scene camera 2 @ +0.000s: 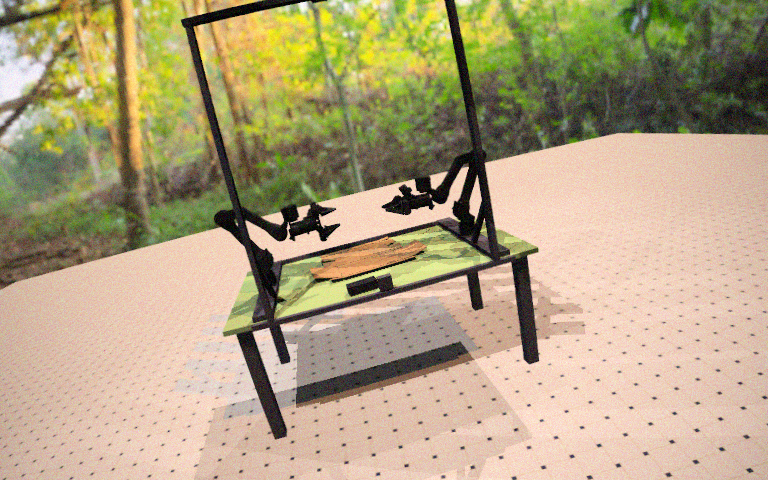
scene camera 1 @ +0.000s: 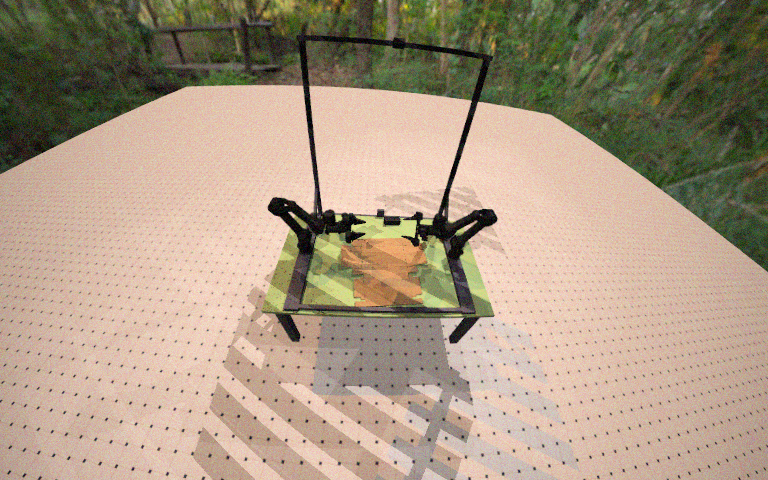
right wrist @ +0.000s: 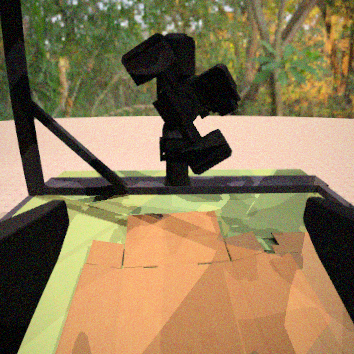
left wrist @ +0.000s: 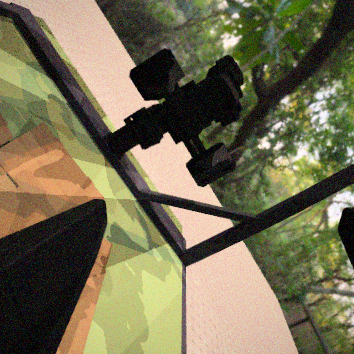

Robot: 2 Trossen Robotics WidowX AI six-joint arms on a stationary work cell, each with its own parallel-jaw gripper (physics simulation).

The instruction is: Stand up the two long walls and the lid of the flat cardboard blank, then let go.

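Pixels of known places: left gripper, fingertip midpoint: (scene camera 2: 338, 216) (scene camera 1: 401, 227) (right wrist: 179, 111) (left wrist: 224, 215); right gripper, fingertip midpoint: (scene camera 2: 383, 208) (scene camera 1: 365, 227) (right wrist: 187, 210) (left wrist: 187, 131); left arm's base, link origin: (scene camera 1: 453, 255) (right wrist: 176, 181); right arm's base, link origin: (scene camera 2: 468, 233) (scene camera 1: 305, 250) (left wrist: 113, 145).
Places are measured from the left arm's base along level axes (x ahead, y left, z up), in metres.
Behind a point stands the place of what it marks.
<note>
The brown cardboard blank (scene camera 1: 387, 285) @(x 0.427, y 0.222, z -0.010 m) (scene camera 2: 368, 259) @(x 0.450, y 0.050, z -0.014 m) (left wrist: 40, 175) @(x 0.622, y 0.043, z -0.014 m) (right wrist: 150, 300) @(x 0.384, y -0.038, z -0.017 m) lies unfolded on the green camouflage-patterned table (scene camera 1: 483, 305) @(x -0.104, y 0.338, z -0.019 m) (scene camera 2: 522, 247) @(x 1.023, y -0.313, z -0.019 m). Its long walls and lid lie down; no panel stands upright. Slits between its flaps show in the right wrist view. My left gripper (scene camera 1: 412, 228) @(x 0.362, y 0.001, z 0.218 m) (scene camera 2: 336, 217) @(x 0.362, y 0.001, z 0.218 m) (left wrist: 224, 215) @(x 0.362, y 0.001, z 0.218 m) is open and empty above the blank, rolled so that one finger is higher than the other. My right gripper (scene camera 1: 363, 228) @(x 0.559, y -0.001, z 0.204 m) (scene camera 2: 386, 207) @(x 0.559, y -0.001, z 0.204 m) (right wrist: 187, 210) @(x 0.559, y -0.001, z 0.204 m) is open and empty above the blank, facing the left gripper. In the left wrist view, a finger hides part of the blank.
A tall black frame (scene camera 1: 308, 113) @(x 0.882, y -0.340, z 0.679 m) (scene camera 2: 212, 130) @(x 0.023, y -0.380, z 0.659 m) rises from the table beside the arm bases. A dark rail (scene camera 1: 463, 285) @(x -0.007, y 0.221, z 0.001 m) borders the work area. A small black box (scene camera 1: 391, 220) @(x 0.385, y -0.287, z 0.016 m) (scene camera 2: 362, 285) @(x 0.378, y -0.331, z 0.009 m) is at the table edge by the frame, apart from the blank.
</note>
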